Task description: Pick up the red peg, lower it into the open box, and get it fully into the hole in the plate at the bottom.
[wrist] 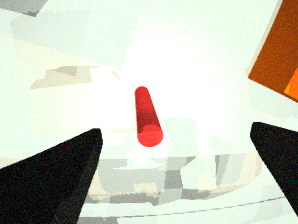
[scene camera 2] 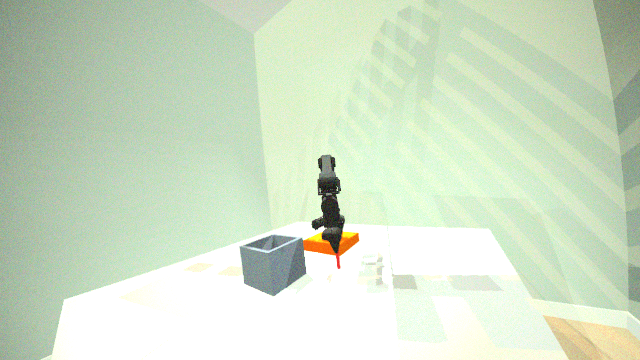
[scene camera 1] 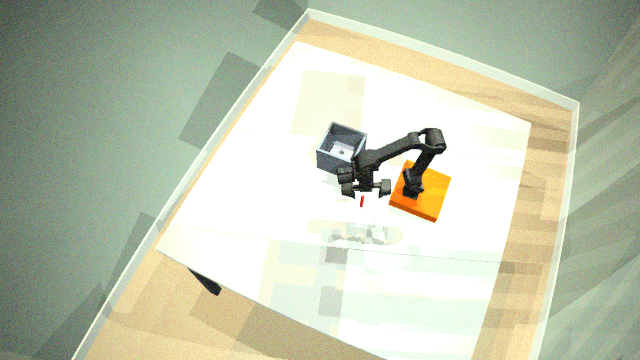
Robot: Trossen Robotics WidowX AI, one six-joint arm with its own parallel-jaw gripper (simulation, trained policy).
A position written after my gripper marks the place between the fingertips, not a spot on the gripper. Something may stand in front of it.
Note:
I see my gripper [scene camera 2: 338,247], a red peg [wrist: 149,132] and a grey box [scene camera 2: 270,264].
The grey box shows as well in scene camera 1 [scene camera 1: 326,161]. My gripper is seen too in the wrist view [wrist: 177,132]. The wrist view misses the grey box: it is out of frame.

